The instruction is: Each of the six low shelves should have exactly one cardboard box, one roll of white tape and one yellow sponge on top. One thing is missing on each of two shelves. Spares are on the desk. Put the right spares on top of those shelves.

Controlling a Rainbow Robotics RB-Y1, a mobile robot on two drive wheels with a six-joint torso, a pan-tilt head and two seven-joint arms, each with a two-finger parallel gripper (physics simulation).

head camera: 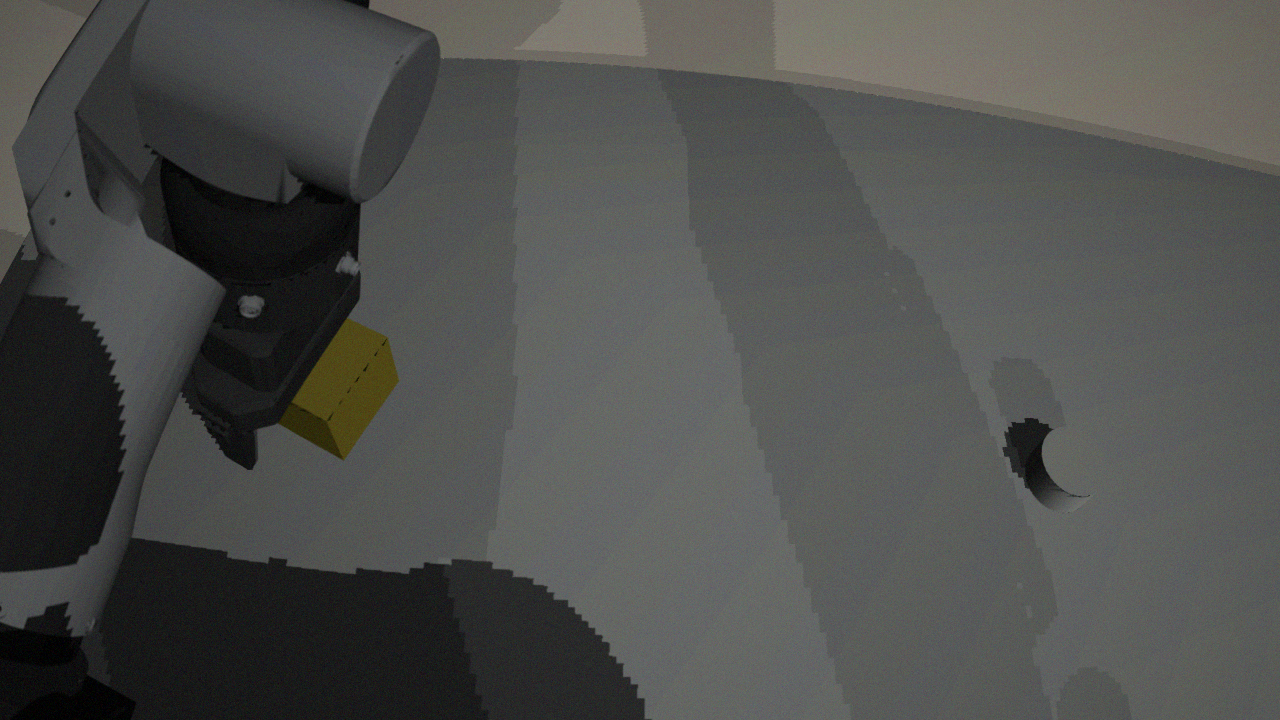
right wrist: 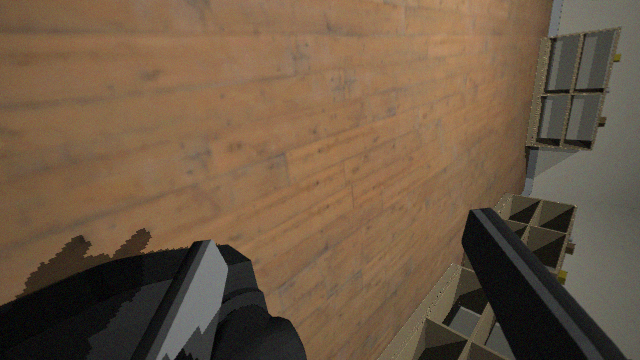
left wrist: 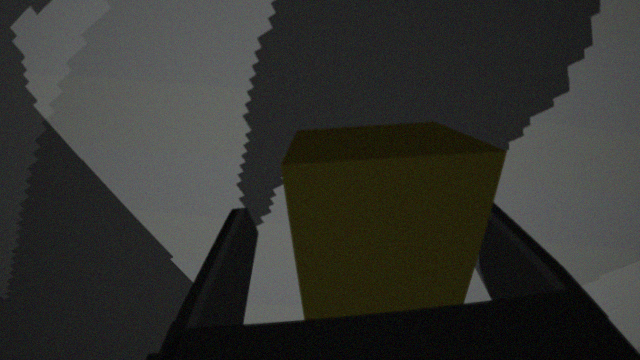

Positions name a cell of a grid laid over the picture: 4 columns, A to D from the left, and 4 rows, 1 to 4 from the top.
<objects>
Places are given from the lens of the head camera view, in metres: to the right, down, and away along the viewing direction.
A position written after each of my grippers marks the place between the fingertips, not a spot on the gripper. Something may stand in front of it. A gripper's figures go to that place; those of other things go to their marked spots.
my left gripper (head camera: A3): -0.21, 0.02, 0.49
grey desk (head camera: C3): 0.04, 0.02, 0.52
</objects>
